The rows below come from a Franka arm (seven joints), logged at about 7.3 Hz.
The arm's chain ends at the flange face. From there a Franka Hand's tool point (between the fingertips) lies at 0.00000 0.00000 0.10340 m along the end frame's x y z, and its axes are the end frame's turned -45 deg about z.
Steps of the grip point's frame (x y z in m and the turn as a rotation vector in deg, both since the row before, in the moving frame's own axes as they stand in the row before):
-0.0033, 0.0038, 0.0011, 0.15, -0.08, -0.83
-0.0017, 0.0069, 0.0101, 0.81, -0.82, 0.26
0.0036, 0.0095, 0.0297, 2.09, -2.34, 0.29
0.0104, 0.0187, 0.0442, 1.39, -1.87, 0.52
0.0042, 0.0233, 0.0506, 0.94, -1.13, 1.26
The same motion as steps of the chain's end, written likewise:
0.0006, 0.0051, 0.0011, 0.05, -0.16, -0.83
0.0058, 0.0061, 0.0101, -0.01, -1.15, 0.26
0.0149, 0.0039, 0.0299, -0.18, -3.13, 0.29
0.0247, 0.0053, 0.0443, -0.34, -2.31, 0.52
0.0221, 0.0133, 0.0506, -0.13, -1.46, 1.26

